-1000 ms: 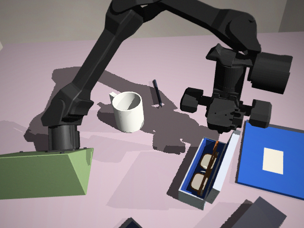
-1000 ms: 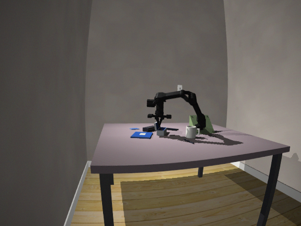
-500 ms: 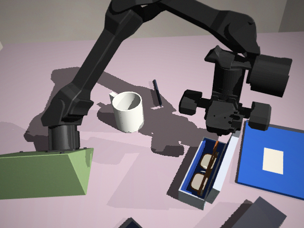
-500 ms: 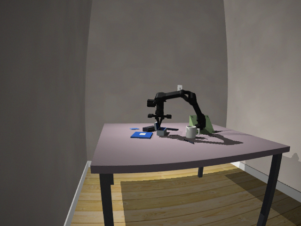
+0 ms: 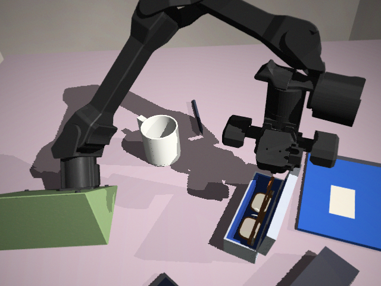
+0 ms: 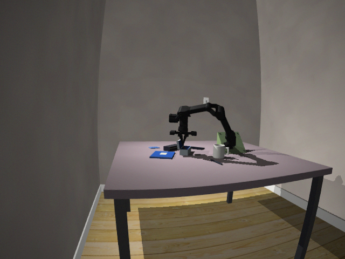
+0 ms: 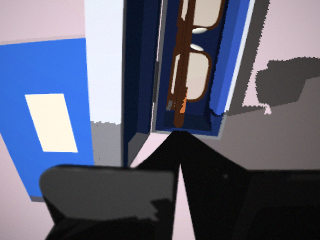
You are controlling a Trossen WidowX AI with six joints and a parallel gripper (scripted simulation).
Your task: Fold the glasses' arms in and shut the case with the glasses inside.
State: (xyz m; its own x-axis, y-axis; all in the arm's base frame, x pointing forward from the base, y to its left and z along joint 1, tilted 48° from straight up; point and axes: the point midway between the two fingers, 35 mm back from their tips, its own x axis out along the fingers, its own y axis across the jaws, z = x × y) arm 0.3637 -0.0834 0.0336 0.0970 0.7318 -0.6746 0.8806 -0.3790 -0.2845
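Now: the glasses case lid 1 cm behind my hand, 8 cm to the right of it and 4 cm below it. Also, from my hand: dark grey box: 21 cm to the right, 8 cm below; white mug: 21 cm behind, 15 cm to the left, 7 cm below; glasses case: 3 cm behind, 7 cm to the right, 6 cm below.
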